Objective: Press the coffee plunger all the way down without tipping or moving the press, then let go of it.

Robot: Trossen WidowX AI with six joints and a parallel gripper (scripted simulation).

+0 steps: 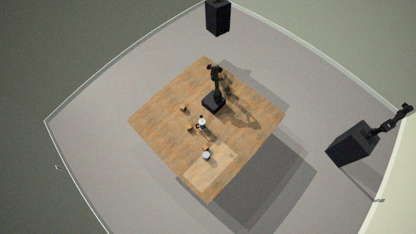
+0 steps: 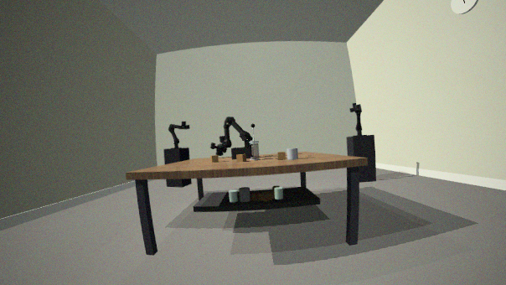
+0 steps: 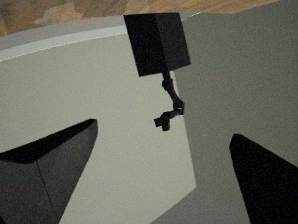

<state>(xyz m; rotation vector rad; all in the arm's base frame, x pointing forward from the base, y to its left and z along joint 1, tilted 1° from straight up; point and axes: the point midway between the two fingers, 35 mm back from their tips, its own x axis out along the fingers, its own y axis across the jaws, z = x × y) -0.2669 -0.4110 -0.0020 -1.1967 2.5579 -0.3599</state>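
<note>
Right now the coffee press is 590 mm ahead of my gripper tip, 550 mm to the left of it and 30 mm above it. From my gripper tip the other things lie so: grey cup (730 mm ahead, 830 mm to the left, 60 mm below).
</note>
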